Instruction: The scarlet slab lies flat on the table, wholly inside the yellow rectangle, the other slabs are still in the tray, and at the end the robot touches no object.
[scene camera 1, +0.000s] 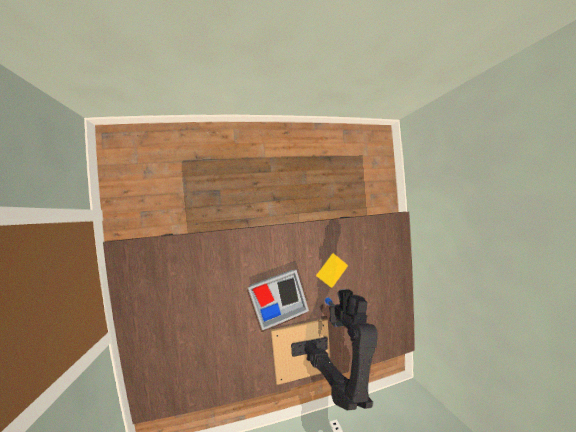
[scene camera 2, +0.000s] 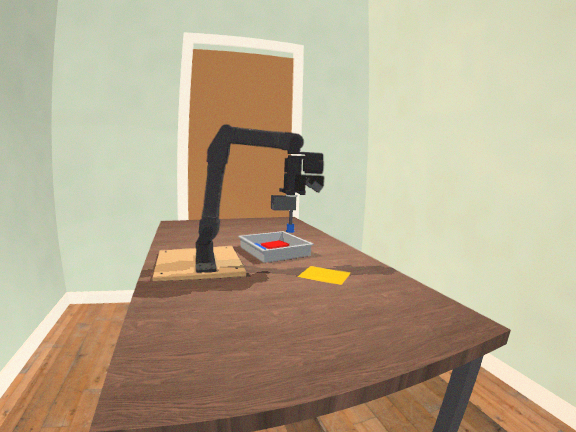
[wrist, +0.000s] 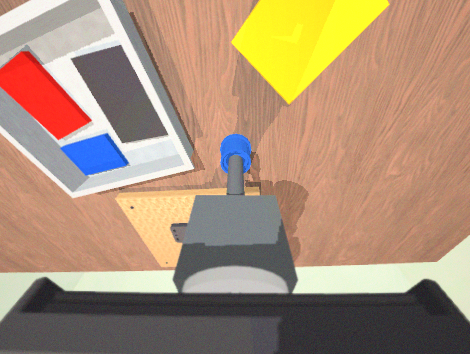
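My suction cup (wrist: 235, 142). Grey tray (scene camera 1: 289, 311), (scene camera 2: 298, 247), (wrist: 52, 39). Blue slab (wrist: 100, 153). Black slab (wrist: 109, 75). Scene camera 2 does not show the black slab, hidden by the grey tray.
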